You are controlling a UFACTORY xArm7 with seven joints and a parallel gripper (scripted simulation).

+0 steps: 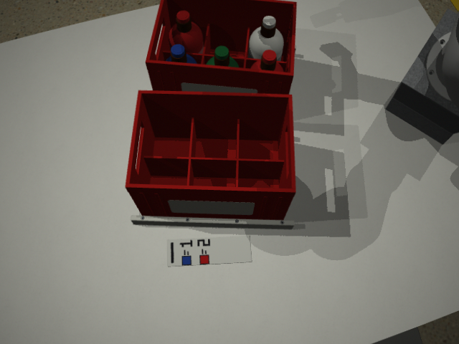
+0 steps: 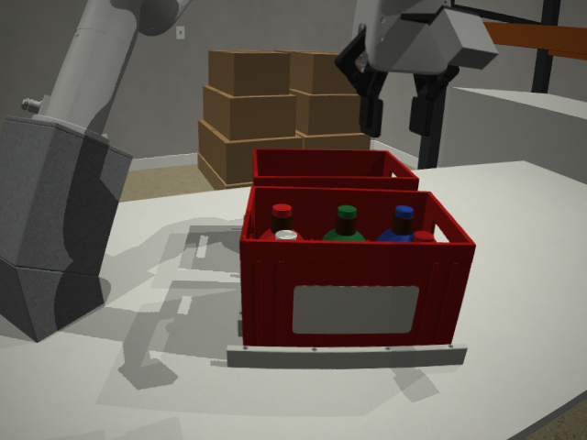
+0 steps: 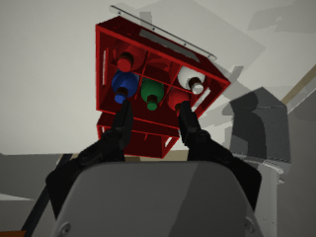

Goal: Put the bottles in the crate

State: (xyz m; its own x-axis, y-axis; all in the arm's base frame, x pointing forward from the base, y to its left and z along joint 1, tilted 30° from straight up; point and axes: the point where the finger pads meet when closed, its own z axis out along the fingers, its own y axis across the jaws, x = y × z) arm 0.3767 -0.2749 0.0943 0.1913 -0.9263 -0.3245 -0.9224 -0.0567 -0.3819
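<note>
The blue bottle lies 7 cm ahead of my hand, 10 cm to the left of it and 22 cm below it. The rest, counted from my hand: red bottle (6 cm ahead, 1 cm to the left, 22 cm below); then green bottle (2 cm behind, 11 cm to the left, 22 cm below); then white bottle (11 cm behind, 3 cm to the left, 22 cm below).
</note>
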